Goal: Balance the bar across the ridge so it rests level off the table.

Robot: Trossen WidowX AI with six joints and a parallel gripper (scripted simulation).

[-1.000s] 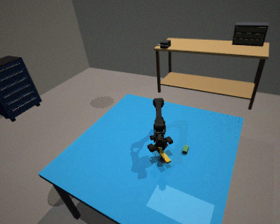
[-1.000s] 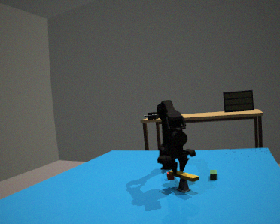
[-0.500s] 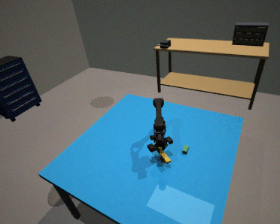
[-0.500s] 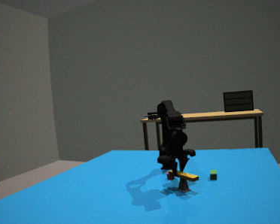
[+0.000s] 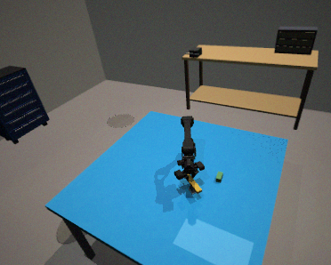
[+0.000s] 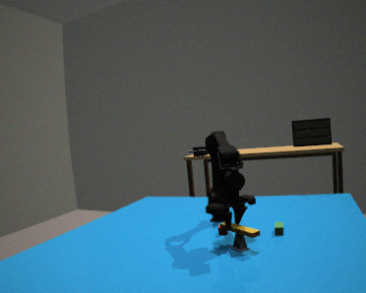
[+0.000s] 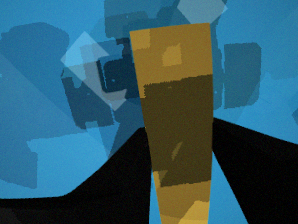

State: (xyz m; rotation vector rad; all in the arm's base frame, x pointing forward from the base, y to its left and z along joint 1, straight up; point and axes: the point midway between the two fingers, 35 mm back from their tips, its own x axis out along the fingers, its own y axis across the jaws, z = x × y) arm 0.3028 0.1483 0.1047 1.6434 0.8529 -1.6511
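Now: gripper tip 20 mm short of the yellow bar and 30 mm to the right of it. Round my gripper tip: small red block (120 mm behind, 80 mm to the right, 50 mm below); green block (140 mm behind, 150 mm to the left, 50 mm below).
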